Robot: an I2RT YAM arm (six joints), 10 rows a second.
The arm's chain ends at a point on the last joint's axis. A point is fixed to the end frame.
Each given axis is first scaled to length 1.
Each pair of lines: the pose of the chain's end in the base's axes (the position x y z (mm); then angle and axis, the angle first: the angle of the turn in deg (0 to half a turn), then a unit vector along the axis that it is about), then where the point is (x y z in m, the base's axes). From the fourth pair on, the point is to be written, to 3 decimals.
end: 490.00 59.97 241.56 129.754 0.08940 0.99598 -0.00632
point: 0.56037 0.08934 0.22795
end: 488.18 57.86 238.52 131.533 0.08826 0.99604 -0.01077
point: 0.55813 0.08702 0.22253
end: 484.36 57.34 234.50 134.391 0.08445 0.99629 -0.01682
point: 0.55337 0.08644 0.21473
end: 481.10 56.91 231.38 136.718 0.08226 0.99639 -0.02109
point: 0.549 0.086 0.209
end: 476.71 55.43 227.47 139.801 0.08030 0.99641 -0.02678
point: 0.544 0.084 0.201
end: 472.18 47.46 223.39 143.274 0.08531 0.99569 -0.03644
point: 0.538 0.075 0.192
